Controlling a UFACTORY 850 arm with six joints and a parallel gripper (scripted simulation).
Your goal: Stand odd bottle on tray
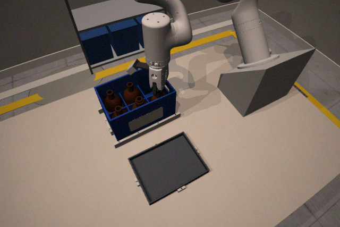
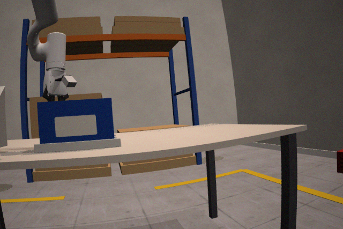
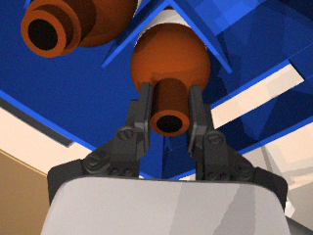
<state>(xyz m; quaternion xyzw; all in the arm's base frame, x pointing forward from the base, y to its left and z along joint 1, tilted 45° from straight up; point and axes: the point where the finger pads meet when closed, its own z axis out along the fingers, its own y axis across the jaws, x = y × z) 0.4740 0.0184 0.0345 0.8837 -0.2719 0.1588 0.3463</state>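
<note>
The brown bottle is 90 mm ahead of my hand, 20 mm to the left of it and 70 mm below it. Also, from my hand: dark grey tray (60 mm ahead, 250 mm to the left, 150 mm below); crate (90 mm ahead, 30 mm to the right, 70 mm below).
</note>
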